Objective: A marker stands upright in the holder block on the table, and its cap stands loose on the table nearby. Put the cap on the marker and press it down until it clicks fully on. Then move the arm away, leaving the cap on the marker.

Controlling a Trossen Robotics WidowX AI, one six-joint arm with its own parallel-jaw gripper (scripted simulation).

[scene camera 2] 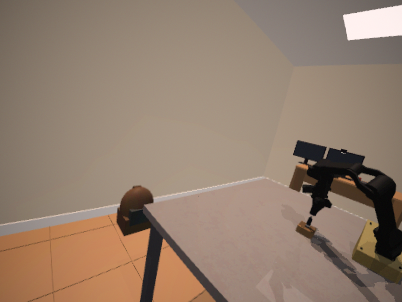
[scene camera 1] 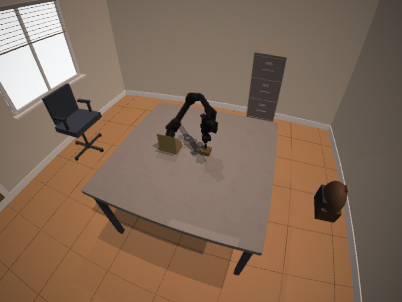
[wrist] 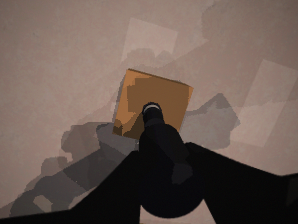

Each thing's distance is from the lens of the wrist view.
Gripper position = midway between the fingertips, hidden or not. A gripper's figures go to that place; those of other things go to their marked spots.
my gripper (wrist: 162, 152): 11 cm
dark cap (wrist: 168, 178): 8 cm
